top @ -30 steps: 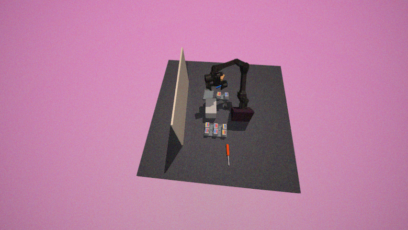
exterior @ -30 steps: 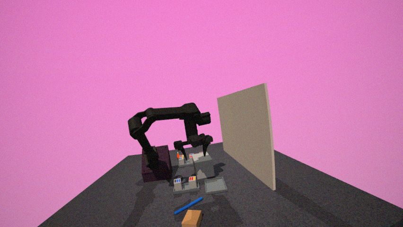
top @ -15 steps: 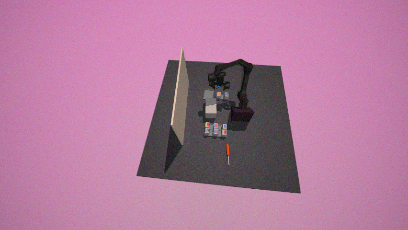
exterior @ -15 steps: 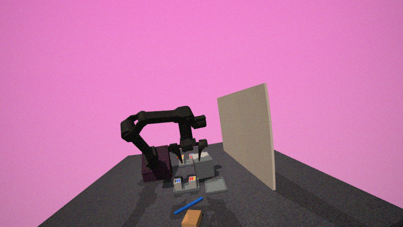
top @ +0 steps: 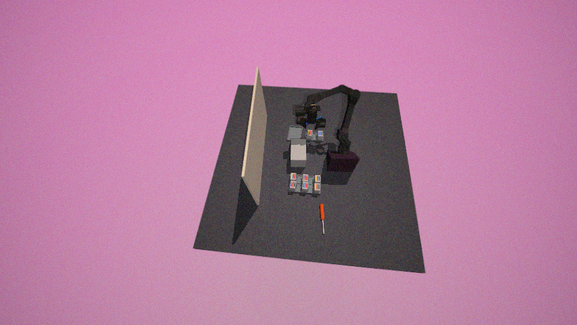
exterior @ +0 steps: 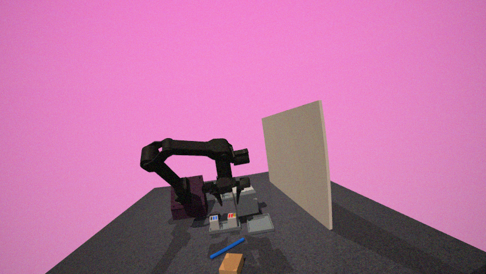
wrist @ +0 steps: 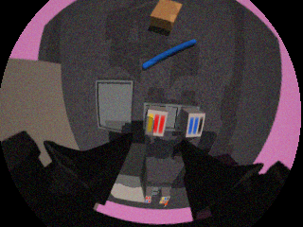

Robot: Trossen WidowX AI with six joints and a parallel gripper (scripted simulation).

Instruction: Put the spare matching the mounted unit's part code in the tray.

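The grey spare is 6 cm below my gripper tip. Also, from my gripper tip: blue pen: 15 cm to the right, 9 cm below, 3 cm behind; white mounted unit: 17 cm to the left, 7 cm ahead, 5 cm below; grey rimmed tray: 11 cm ahead, 9 cm below, 2 cm to the right.
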